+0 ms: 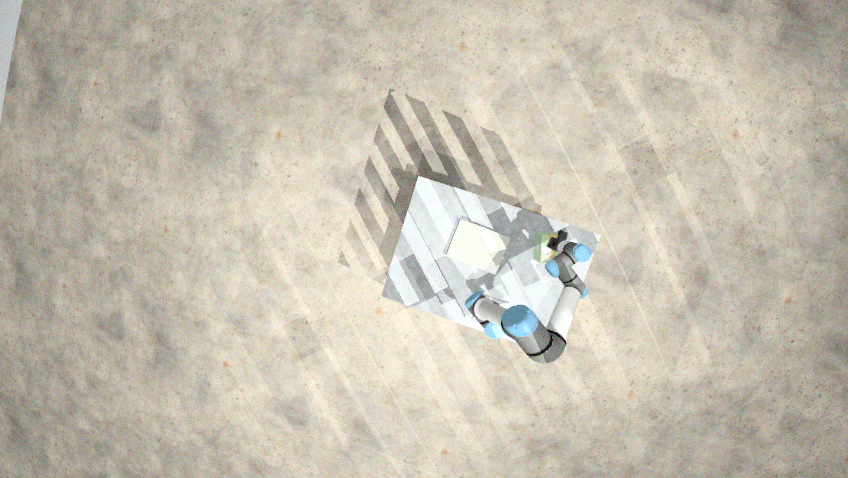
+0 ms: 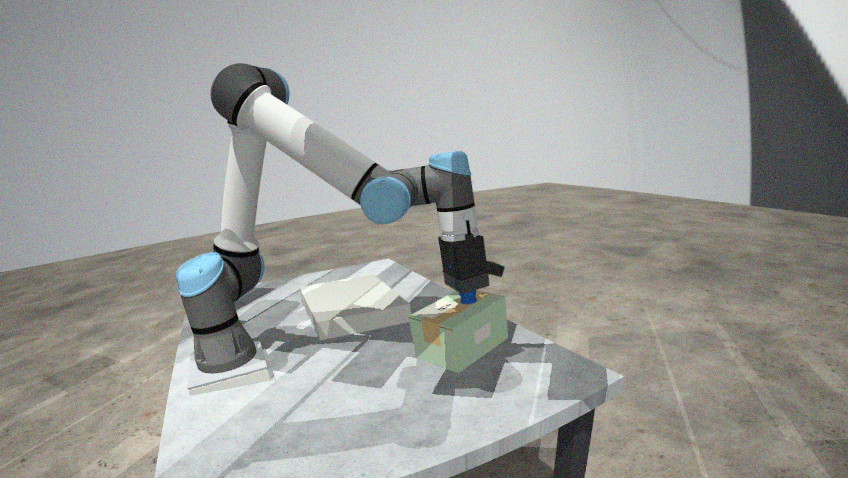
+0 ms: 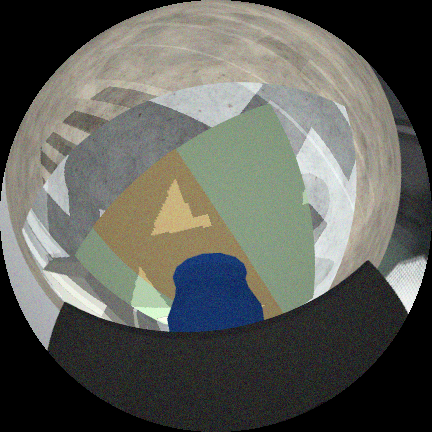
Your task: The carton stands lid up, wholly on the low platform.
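Pixels of known places: end effector, tool point: [image 2: 469,306] [image 3: 209,262]; arm's base, origin of the base link: [image 2: 226,357].
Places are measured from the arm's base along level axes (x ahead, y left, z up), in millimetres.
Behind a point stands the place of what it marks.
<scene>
A pale green carton [image 1: 541,248] @[y -95, x 483, z 77 mm] [image 2: 459,336] @[y -228, x 466, z 54 mm] [image 3: 250,181] @[y -160, x 574, z 87 mm] with a brown tape strip across its lid stands lid up on the table near the right edge. My blue suction cup [image 1: 556,240] @[y -140, x 533, z 72 mm] [image 2: 468,297] [image 3: 213,289] presses down on the taped lid and grips it. The carton's base appears to rest on the table. The low cream platform [image 1: 468,244] @[y 292, x 341, z 24 mm] [image 2: 331,294] @[y 264, x 306, z 24 mm] lies left of the carton in the middle of the table, with nothing on it.
The grey and white patterned table [image 1: 427,208] @[y 610, x 450, z -24 mm] [image 2: 355,415] @[y -290, x 237, z -24 mm] carries everything. The arm's base [image 2: 215,339] @[y -58, x -5, z 71 mm] stands at the table's left side. The table edge runs close behind and to the right of the carton.
</scene>
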